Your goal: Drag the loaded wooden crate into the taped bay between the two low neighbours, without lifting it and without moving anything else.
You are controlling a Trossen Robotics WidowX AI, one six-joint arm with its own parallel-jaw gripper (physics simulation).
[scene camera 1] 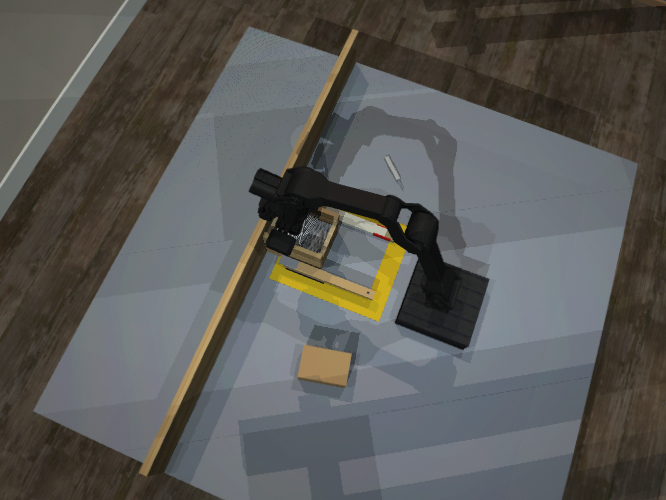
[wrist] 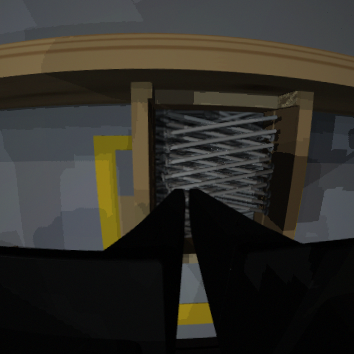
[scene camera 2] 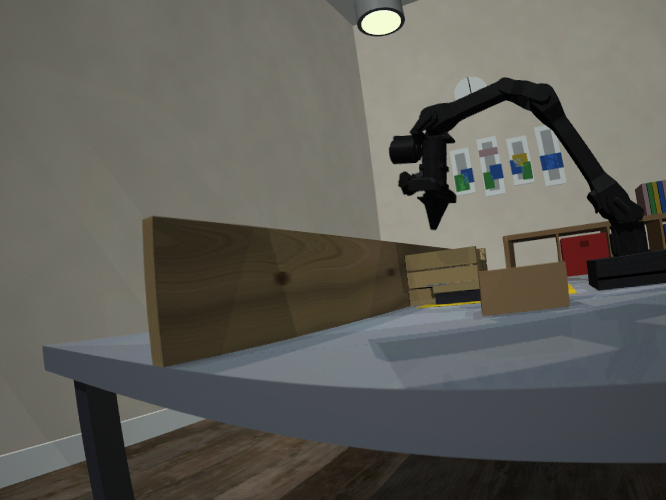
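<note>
The wooden crate, loaded with grey nail-like rods, stands close to the long upright board. Yellow tape outlines the bay; the crate covers part of its board-side end. The low neighbours are a light wooden strip and a whitish strip with red marks, whose board-side ends are partly hidden. My gripper is shut and empty, pointing down above the crate. In scene camera 1 the arm hides its fingertips.
A cardboard-coloured block stands on the table outside the tape. A slim pale tool lies on the opposite side. The black robot base stands beyond the tape's end farthest from the board.
</note>
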